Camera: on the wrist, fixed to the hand. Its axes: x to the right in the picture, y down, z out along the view.
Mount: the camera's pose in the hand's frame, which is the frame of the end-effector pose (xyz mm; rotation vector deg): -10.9 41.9 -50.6 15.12 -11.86 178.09
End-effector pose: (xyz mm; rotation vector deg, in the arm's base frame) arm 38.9 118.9 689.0 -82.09 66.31 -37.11
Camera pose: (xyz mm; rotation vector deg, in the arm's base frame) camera -22.0 112.6 662.7 75.67 80.87 81.72
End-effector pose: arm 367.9 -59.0 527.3 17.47 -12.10 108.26
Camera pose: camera 326.4 -67.8 476.0 -1.59 12.20 -70.09
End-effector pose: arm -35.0 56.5 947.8 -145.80 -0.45 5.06
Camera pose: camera -43.2 -6.8 966.8 2.92 162.87 62.02
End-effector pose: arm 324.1 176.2 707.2 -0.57 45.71 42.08
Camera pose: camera 261.0 187.5 689.1 -71.37 2.96 -124.15
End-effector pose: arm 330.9 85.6 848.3 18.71 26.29 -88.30
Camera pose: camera 369.0 120.0 805.8 27.75 -31.56 82.76
